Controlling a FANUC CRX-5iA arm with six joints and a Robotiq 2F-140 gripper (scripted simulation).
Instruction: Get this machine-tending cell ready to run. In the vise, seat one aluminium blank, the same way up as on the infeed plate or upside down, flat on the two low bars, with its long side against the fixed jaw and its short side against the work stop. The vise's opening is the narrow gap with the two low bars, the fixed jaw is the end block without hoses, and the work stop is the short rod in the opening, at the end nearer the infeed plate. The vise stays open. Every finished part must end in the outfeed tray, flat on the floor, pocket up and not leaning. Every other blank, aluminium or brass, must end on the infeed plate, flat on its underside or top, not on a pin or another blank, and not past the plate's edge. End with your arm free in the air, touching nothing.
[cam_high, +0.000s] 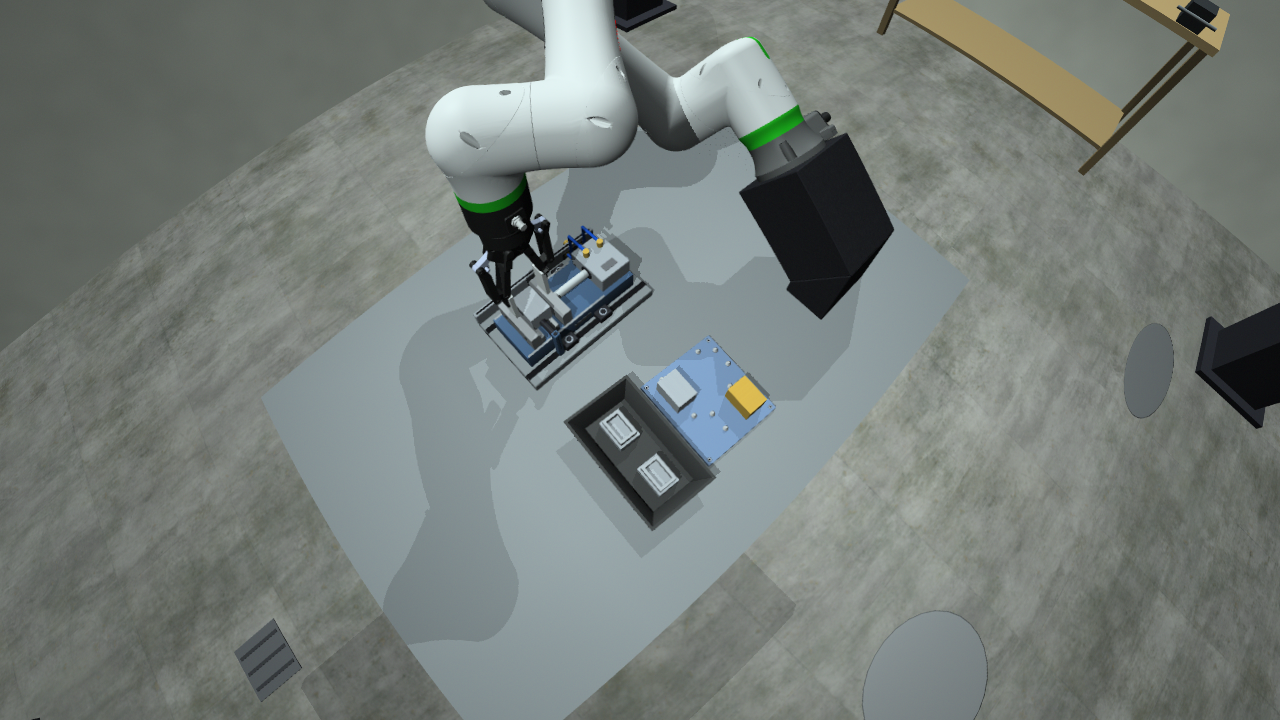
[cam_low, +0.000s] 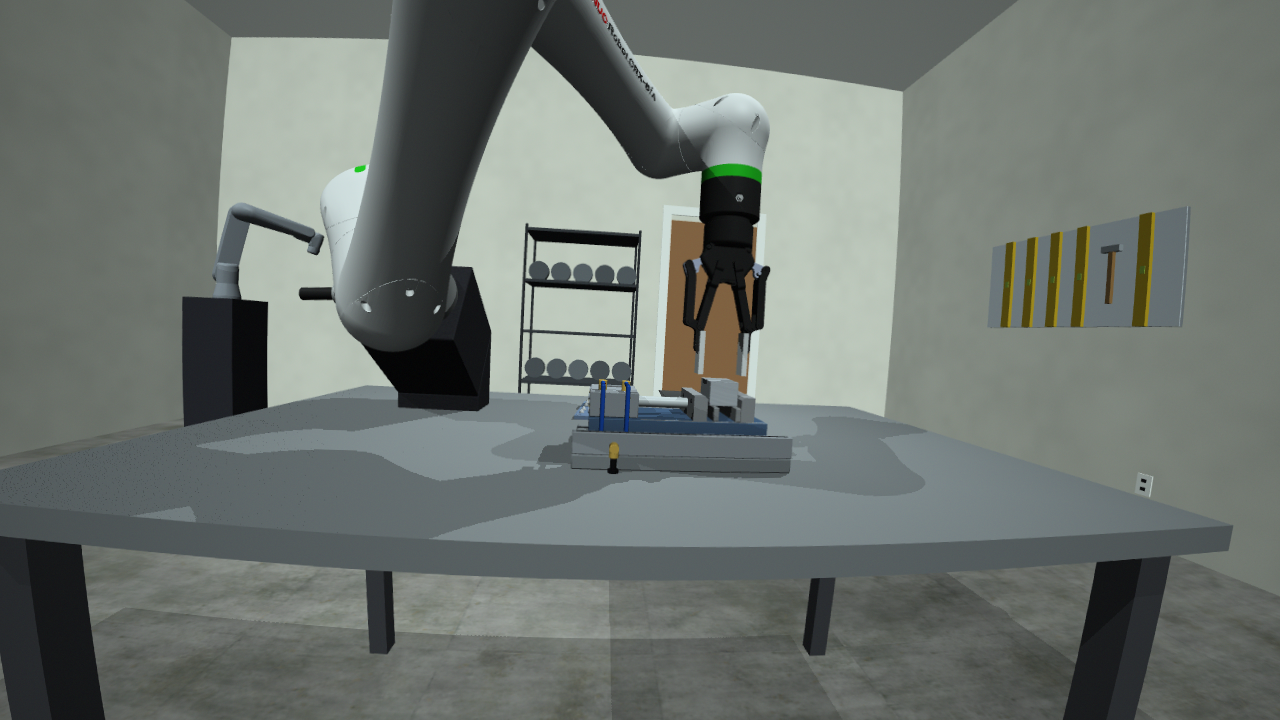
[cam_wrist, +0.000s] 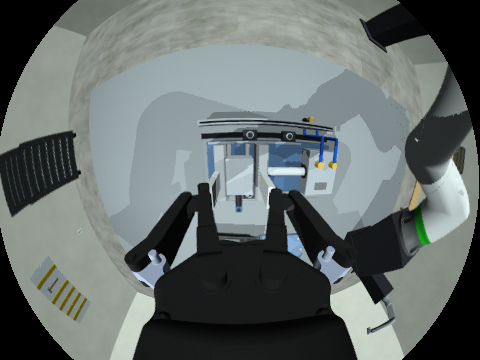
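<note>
Right now the aluminium blank is 60 mm below my hand. Also, from my hand: brass blank 170 mm behind, 370 mm to the left, 130 mm below; vise 70 mm behind, 110 mm below.
</note>
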